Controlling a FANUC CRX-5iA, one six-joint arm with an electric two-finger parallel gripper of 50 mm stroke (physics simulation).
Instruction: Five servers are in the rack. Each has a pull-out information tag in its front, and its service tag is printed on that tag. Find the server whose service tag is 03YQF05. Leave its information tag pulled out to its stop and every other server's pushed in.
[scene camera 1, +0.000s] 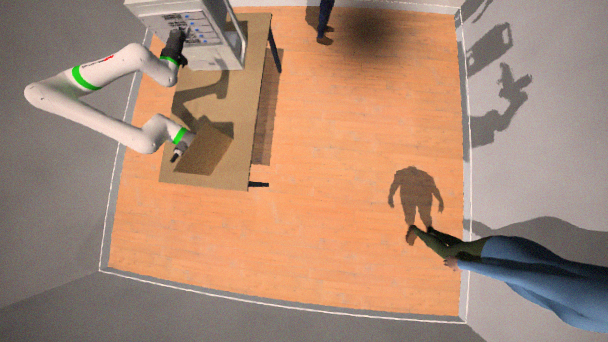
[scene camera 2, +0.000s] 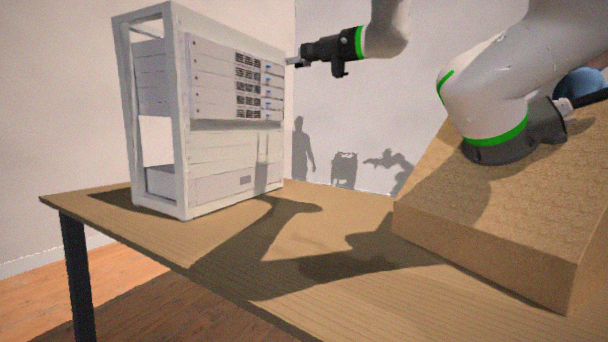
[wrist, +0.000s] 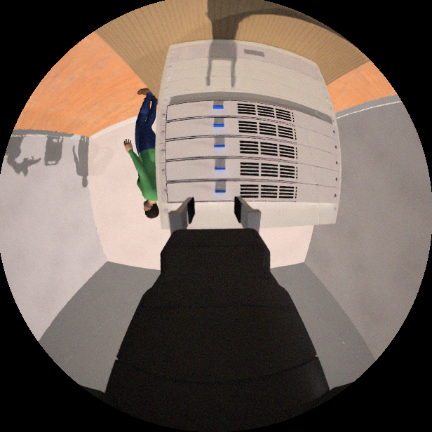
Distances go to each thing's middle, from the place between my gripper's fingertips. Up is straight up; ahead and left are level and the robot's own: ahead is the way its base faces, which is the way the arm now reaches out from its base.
Right now the white rack (scene camera 2: 197, 67) is 240 mm ahead of my hand, 140 mm to the left of it and 220 mm below it.
